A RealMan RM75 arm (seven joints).
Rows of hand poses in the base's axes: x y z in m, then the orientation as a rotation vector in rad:
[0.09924 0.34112 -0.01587 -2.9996 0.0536 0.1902]
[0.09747 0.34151 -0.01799 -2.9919 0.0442 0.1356]
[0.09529 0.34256 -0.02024 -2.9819 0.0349 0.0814]
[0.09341 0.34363 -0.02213 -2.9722 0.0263 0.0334]
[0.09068 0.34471 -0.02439 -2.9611 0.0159 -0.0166]
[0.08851 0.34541 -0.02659 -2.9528 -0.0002 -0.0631]
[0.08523 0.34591 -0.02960 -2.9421 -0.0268 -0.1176]
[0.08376 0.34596 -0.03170 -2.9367 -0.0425 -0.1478]
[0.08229 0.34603 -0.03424 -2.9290 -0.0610 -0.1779]
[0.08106 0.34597 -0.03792 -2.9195 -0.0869 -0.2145]
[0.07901 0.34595 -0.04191 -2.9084 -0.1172 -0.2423]
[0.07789 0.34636 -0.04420 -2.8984 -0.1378 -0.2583]
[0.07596 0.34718 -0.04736 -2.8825 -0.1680 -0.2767]
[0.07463 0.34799 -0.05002 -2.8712 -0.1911 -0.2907]
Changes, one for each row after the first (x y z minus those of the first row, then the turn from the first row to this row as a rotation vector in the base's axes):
[-0.00177 0.00039 -0.00212 0.0104 -0.0365 0.0030]
[-0.00395 0.00144 -0.00437 0.0221 -0.0729 0.0059]
[-0.00583 0.00251 -0.00626 0.0325 -0.1054 0.0088]
[-0.00856 0.00359 -0.00852 0.0437 -0.1395 0.0127]
[-0.01073 0.00429 -0.01072 0.0516 -0.1716 0.0208]
[-0.01401 0.00479 -0.01373 0.0611 -0.2098 0.0357]
[-0.01548 0.00484 -0.01583 0.0653 -0.2311 0.0447]
[-0.01695 0.00491 -0.01837 0.0716 -0.2526 0.0555]
[-0.01818 0.00485 -0.02205 0.0788 -0.2790 0.0710]
[-0.02023 0.00483 -0.02604 0.0878 -0.2998 0.0899]
[-0.02135 0.00524 -0.02833 0.0964 -0.3121 0.1029]
[-0.02328 0.00606 -0.03149 0.1103 -0.3270 0.1223]
[-0.02461 0.00687 -0.03415 0.1197 -0.3383 0.1372]

